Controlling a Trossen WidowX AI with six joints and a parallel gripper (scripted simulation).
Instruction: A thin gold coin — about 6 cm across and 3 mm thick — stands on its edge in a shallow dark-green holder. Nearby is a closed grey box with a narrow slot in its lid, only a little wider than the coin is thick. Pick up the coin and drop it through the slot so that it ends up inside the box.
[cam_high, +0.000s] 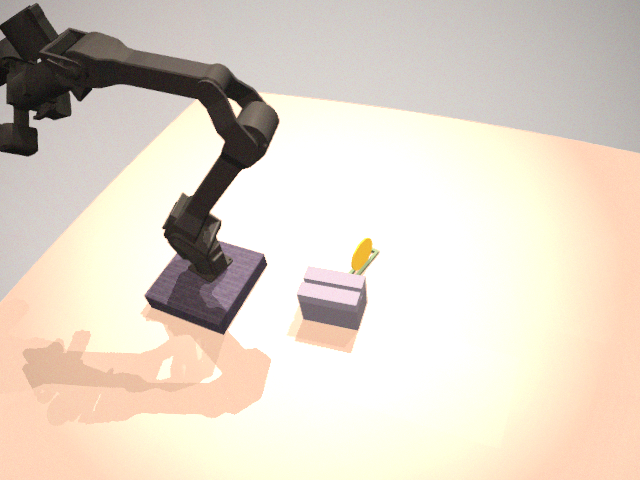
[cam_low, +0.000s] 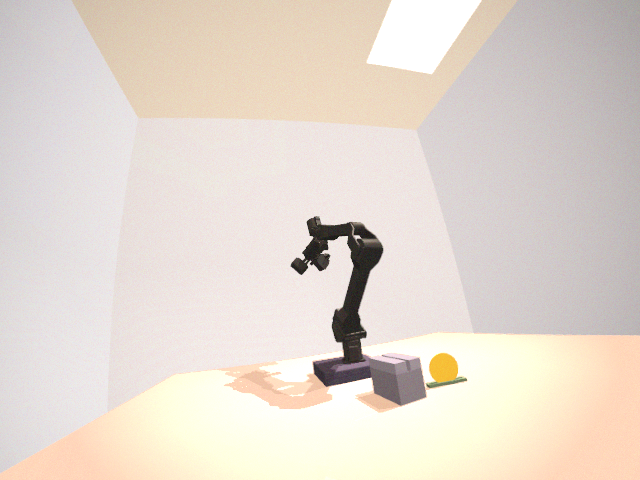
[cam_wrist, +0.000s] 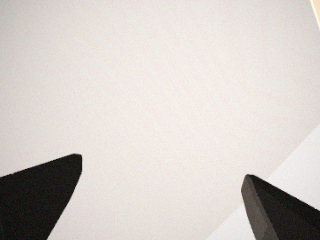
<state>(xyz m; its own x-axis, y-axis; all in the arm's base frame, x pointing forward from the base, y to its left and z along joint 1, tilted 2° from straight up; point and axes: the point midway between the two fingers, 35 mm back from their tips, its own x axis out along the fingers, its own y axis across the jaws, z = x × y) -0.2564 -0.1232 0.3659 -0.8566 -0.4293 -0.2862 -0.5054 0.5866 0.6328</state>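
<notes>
Now: the gold coin 510 mm ahead of my gripper tip, 300 mm to the left of it and 370 mm below it.
</notes>
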